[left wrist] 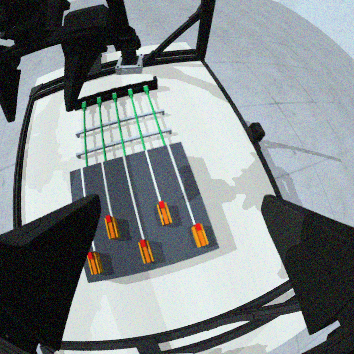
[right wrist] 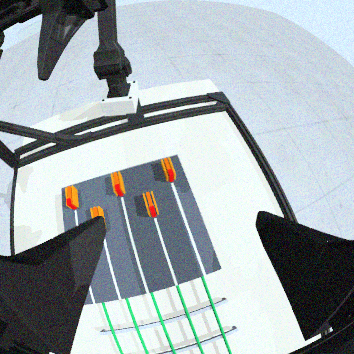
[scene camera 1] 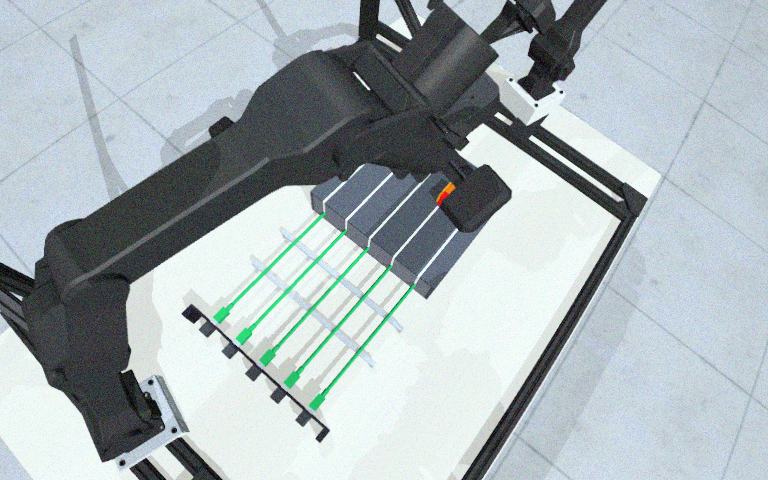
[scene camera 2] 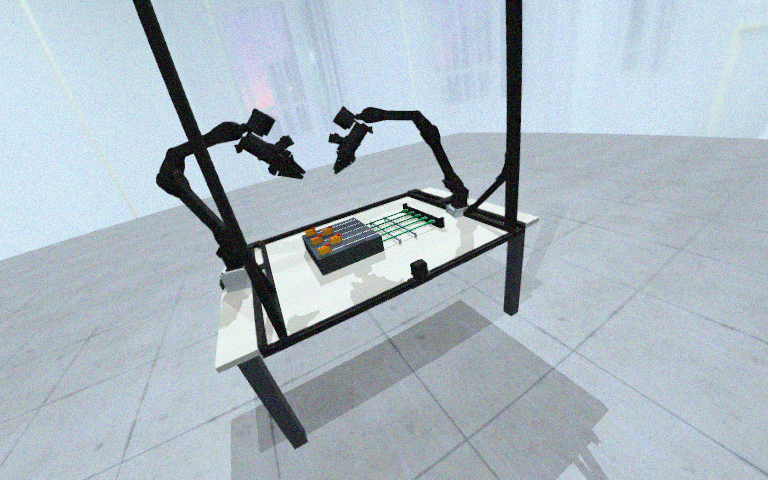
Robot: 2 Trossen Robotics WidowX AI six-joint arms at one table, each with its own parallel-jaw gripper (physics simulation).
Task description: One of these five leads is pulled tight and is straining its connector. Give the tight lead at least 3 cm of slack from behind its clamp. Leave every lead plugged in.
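Places are measured from the left arm's base along level axes (x ahead, y left, z up), in centimetres.
Where they show: left gripper, fingertip midpoint: [left wrist: 183, 203] [right wrist: 8, 91] [scene camera 2: 304, 175]; right gripper, fingertip midpoint: [left wrist: 36, 116] [right wrist: 182, 222] [scene camera 1: 458, 157] [scene camera 2: 334, 171]; left arm's base at its link origin: [right wrist: 118, 90] [scene camera 1: 536, 86] [scene camera 2: 236, 265]; right arm's base at its link origin: [left wrist: 129, 60] [scene camera 1: 137, 421] [scene camera 2: 459, 205].
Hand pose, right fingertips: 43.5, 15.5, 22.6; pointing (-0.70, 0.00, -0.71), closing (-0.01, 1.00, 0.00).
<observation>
Each offset is from my right fingertips to the top centre of the thing, as dx, dy, dz. "*": to the spot under its first point.
Five green leads {* +19.9, -1.3, -27.6} [scene camera 1: 319, 299] [left wrist: 119, 125] run from green connectors {* +31.6, +2.3, -27.3} [scene camera 1: 267, 356] [left wrist: 115, 96] at a black rail [scene camera 1: 322, 434] [scene camera 2: 439, 221] onto a dark block [scene camera 1: 404, 229] [scene camera 2: 353, 254] [left wrist: 166, 172] [right wrist: 151, 250], continuing as white lines to orange clamps with red ends. Clamps [left wrist: 112, 227] [left wrist: 164, 213] [left wrist: 199, 235] [left wrist: 146, 251] [left wrist: 94, 263] stand at staggered distances. All leads look straight; I cannot tell which is tight. My left gripper [scene camera 2: 302, 174] [left wrist: 183, 203] is open and empty, high above the block. My right gripper [scene camera 2: 336, 169] [right wrist: 182, 222] is open and empty, also high above; scene camera 1 hides its fingertips.
Two thin grey bars {* +19.4, +8.4, -28.2} [scene camera 1: 353, 347] {+25.9, -13.4, -28.2} [left wrist: 163, 113] cross the leads between block and rail. A black frame [scene camera 1: 557, 345] edges the table. A small black box {* +18.2, -42.1, -26.2} [scene camera 2: 419, 268] [left wrist: 256, 131] sits on the frame. The right arm covers part of the block in scene camera 1.
</observation>
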